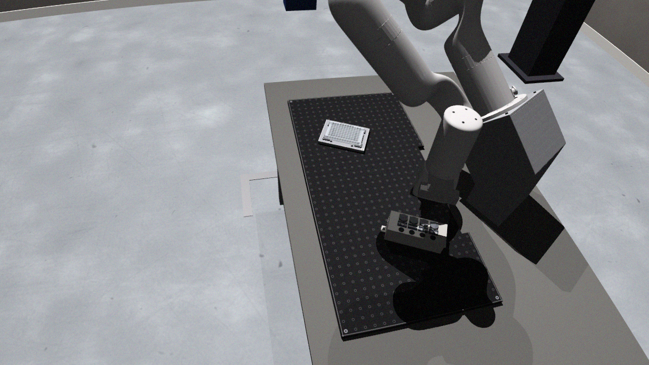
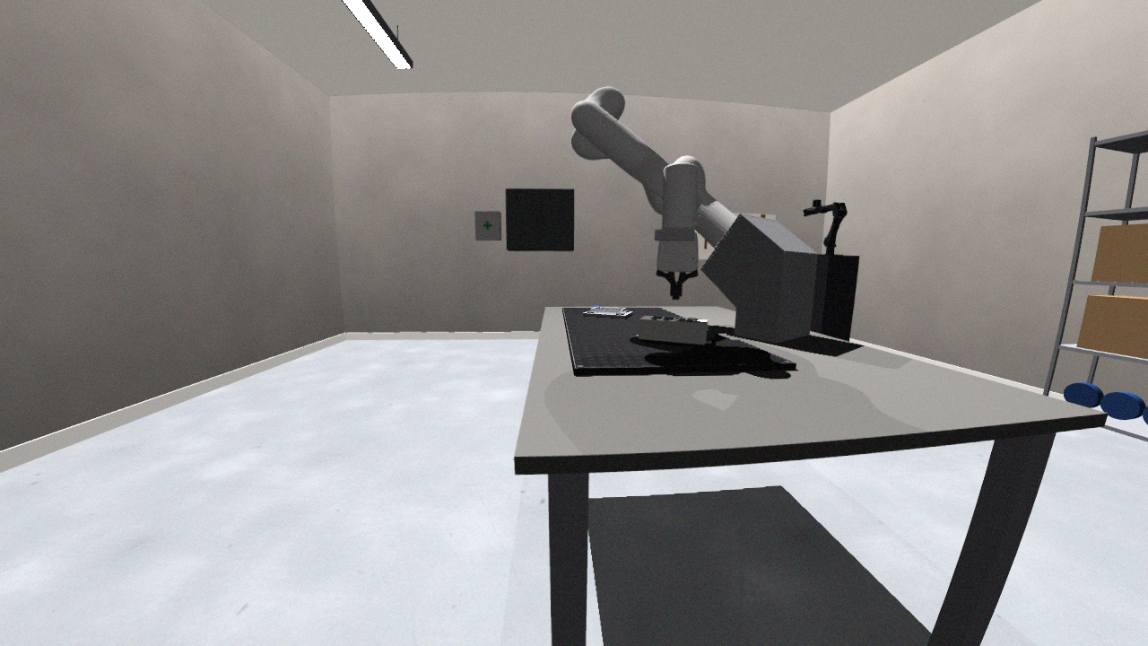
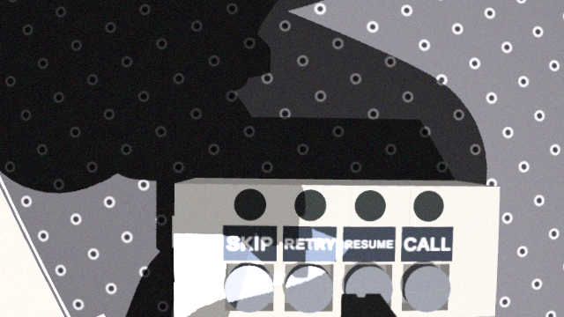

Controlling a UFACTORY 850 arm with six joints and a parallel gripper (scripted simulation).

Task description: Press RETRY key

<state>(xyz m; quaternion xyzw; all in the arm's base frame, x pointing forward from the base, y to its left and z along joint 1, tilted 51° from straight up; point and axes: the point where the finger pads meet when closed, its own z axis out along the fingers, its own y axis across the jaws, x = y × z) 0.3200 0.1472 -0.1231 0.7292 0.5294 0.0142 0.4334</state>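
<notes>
Now: hand 80 mm above the operator panel. Also, from my hand: white well plate 430 mm to the right, 110 mm below, 90 mm ahead.
</notes>
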